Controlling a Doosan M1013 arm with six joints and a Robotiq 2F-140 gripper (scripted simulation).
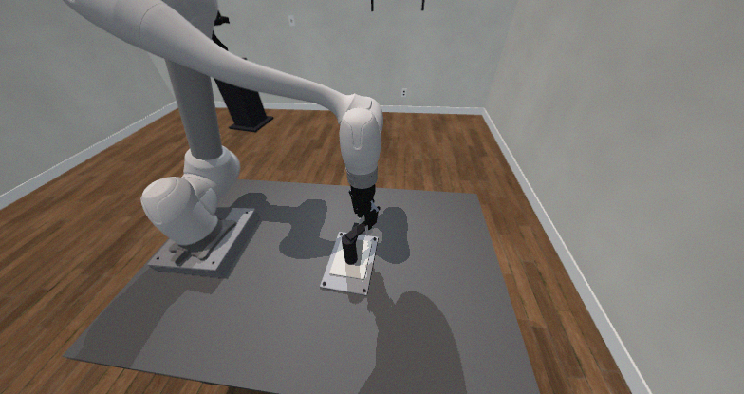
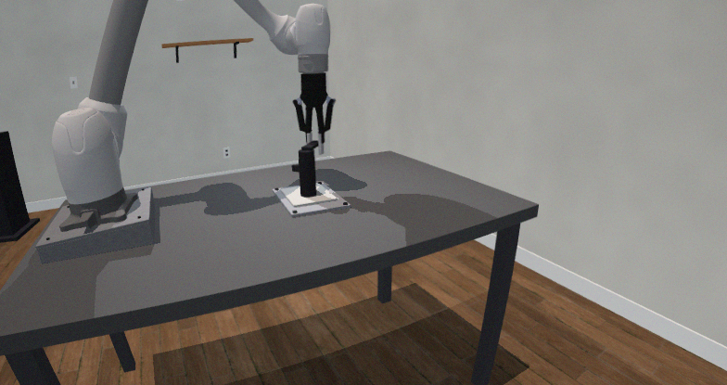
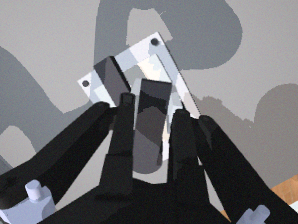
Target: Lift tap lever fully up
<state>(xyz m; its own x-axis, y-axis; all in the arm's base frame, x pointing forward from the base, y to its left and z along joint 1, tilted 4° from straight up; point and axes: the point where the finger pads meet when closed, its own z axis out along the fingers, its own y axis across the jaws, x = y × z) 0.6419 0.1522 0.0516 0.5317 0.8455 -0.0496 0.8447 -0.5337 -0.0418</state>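
Right now my hand is 20 mm past the tap lever and 20 mm to the left of it. Also, from my hand: black tap (30 mm behind, 50 mm to the right, 50 mm below).
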